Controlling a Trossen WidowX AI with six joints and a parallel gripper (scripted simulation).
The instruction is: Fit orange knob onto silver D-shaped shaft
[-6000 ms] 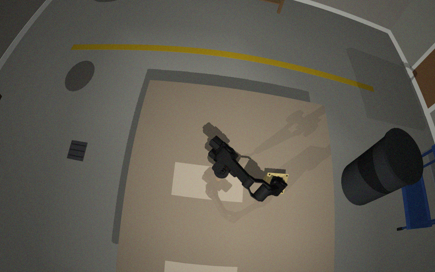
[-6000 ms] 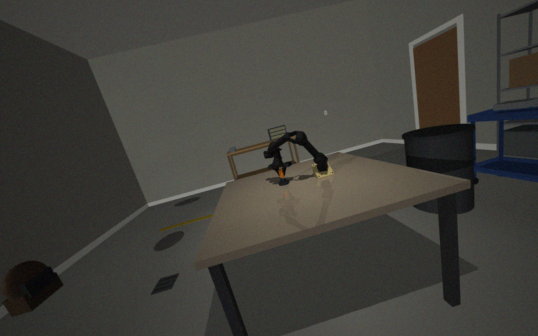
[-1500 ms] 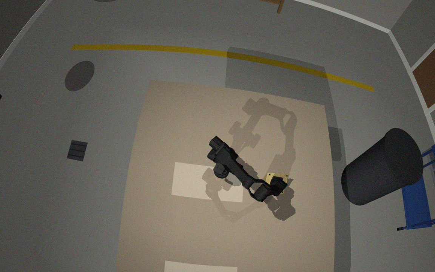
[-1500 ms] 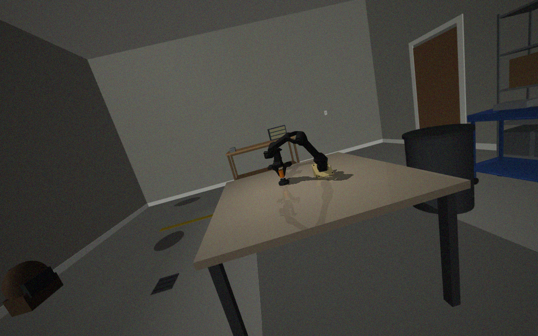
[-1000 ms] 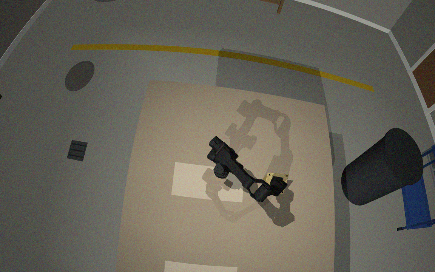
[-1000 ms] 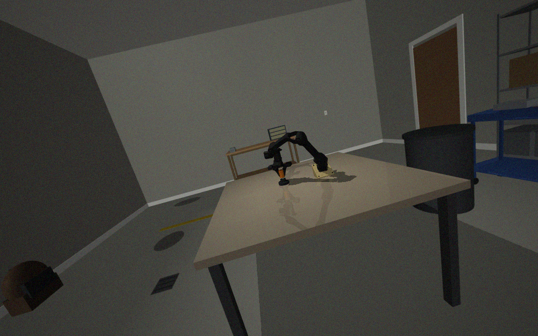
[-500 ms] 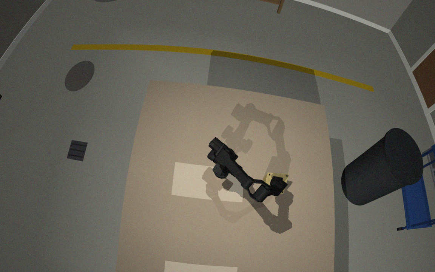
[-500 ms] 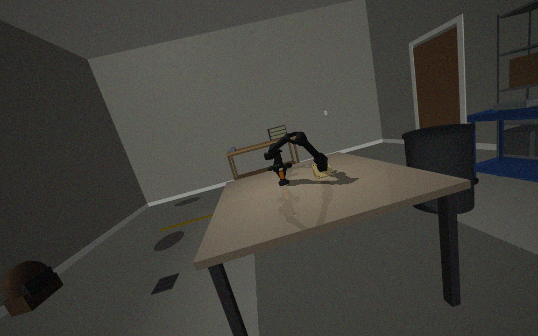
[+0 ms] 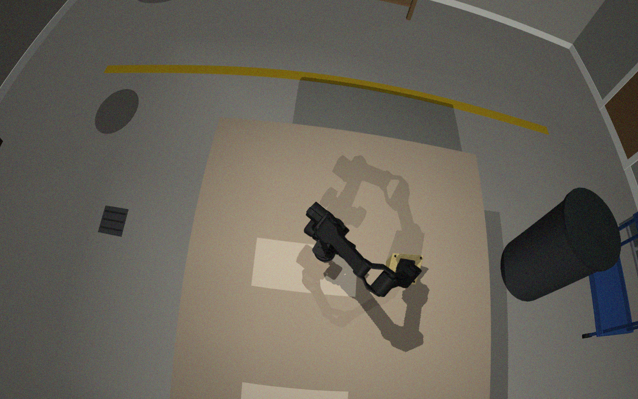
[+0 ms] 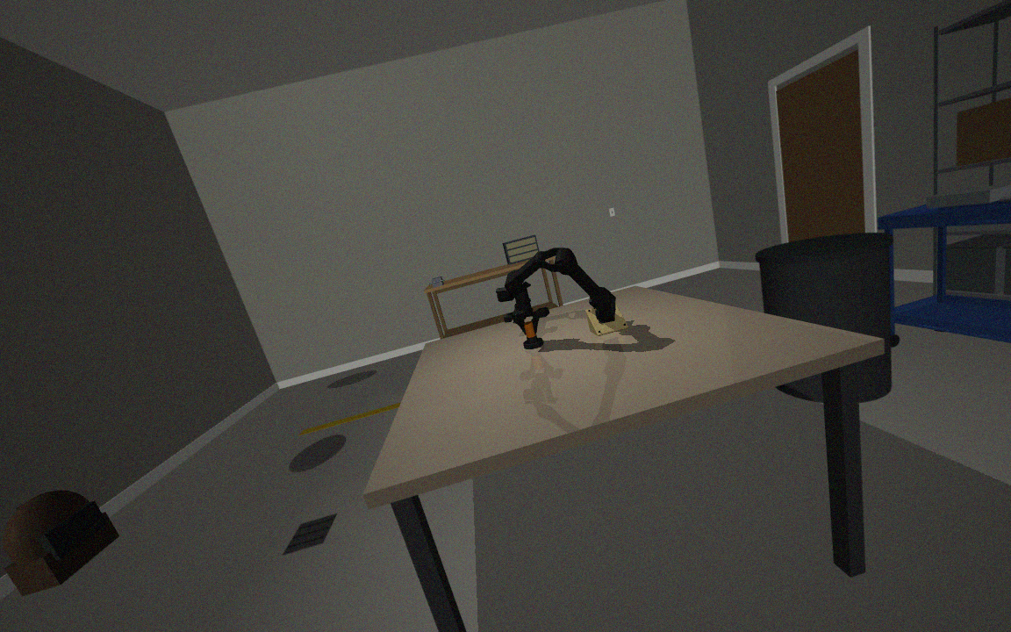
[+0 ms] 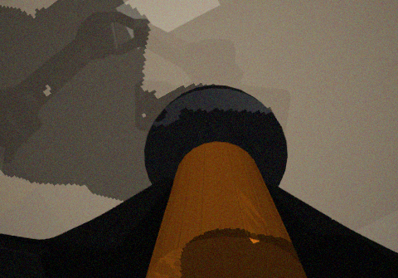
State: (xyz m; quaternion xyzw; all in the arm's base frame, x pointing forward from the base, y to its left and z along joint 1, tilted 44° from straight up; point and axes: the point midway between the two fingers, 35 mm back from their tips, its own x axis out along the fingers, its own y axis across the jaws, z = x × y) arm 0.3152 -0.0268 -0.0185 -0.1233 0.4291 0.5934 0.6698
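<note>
Right now my gripper tip is 30 mm below the orange knob. From my gripper tip the other things lie so: round pedestal 20 mm below.
</note>
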